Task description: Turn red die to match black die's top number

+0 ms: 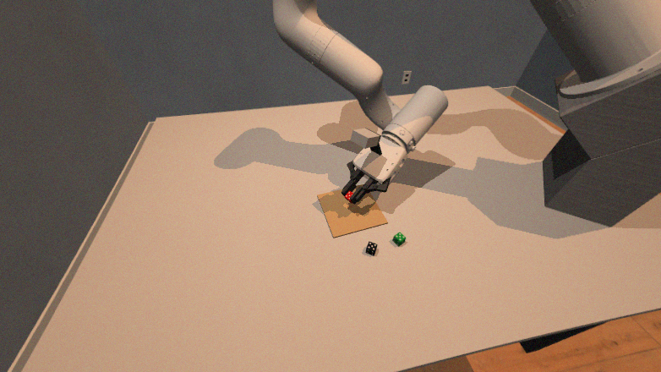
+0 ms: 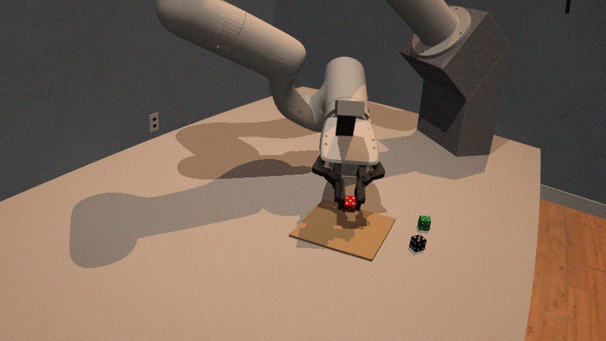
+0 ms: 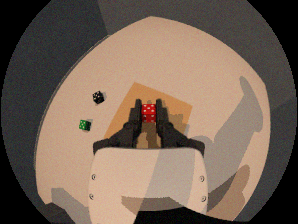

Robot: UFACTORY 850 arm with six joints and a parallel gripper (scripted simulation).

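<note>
My hand is 6 cm above the mat. Round my hand: red die (1 cm below, 1 cm ahead); then green die (14 cm to the left, 5 cm below, 3 cm behind); then black die (12 cm to the left, 5 cm below, 4 cm ahead).
</note>
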